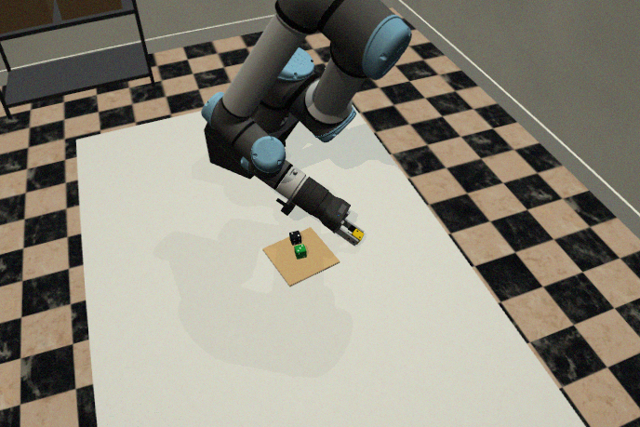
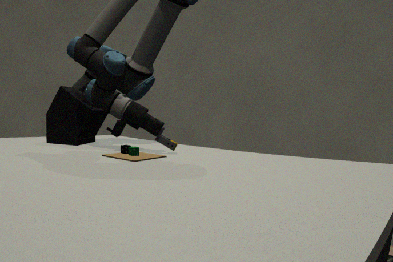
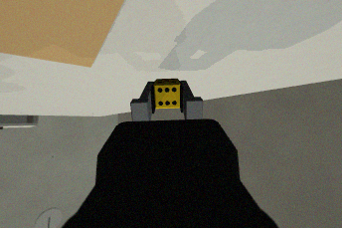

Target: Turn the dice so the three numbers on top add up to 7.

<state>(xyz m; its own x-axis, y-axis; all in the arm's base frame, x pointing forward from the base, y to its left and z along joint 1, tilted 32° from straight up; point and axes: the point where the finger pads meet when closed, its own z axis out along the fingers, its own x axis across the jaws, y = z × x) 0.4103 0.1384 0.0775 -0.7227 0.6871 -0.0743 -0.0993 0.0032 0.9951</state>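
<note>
The black die is 140 mm to the right of my hand, 40 mm behind it and 20 mm below it. The rest, counted from my hand: yellow die 10 mm to the left; tan mat 140 mm to the right, 30 mm below, 10 mm ahead; green die 140 mm to the right, 20 mm below, 10 mm ahead.
</note>
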